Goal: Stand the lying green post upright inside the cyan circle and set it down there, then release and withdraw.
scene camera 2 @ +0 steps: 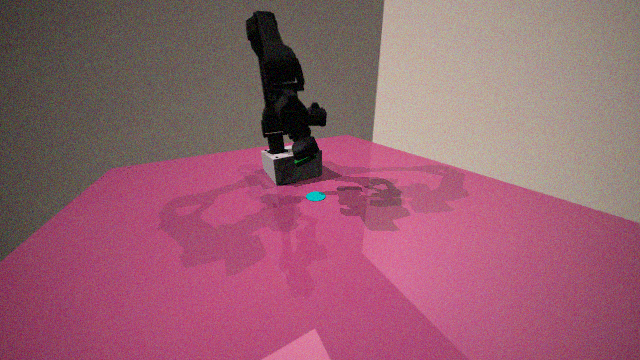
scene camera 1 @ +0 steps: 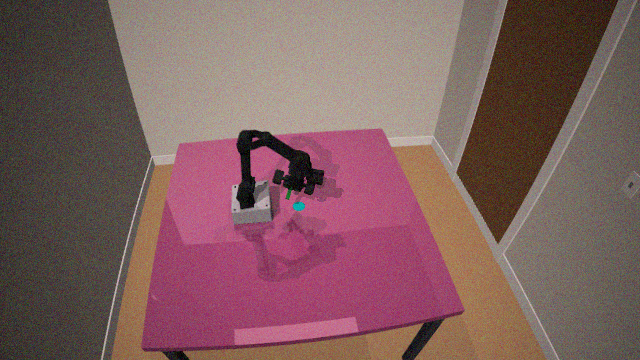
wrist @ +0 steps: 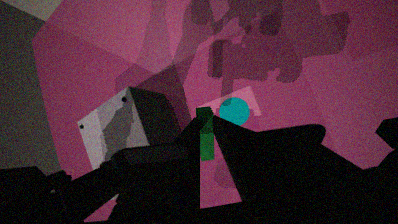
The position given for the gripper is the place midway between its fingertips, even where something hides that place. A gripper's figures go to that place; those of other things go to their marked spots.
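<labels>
Gripper [wrist: 204, 120] at 0.11 m from the lens; a green post [wrist: 204, 115] at 0.10 m from the lens.
</labels>
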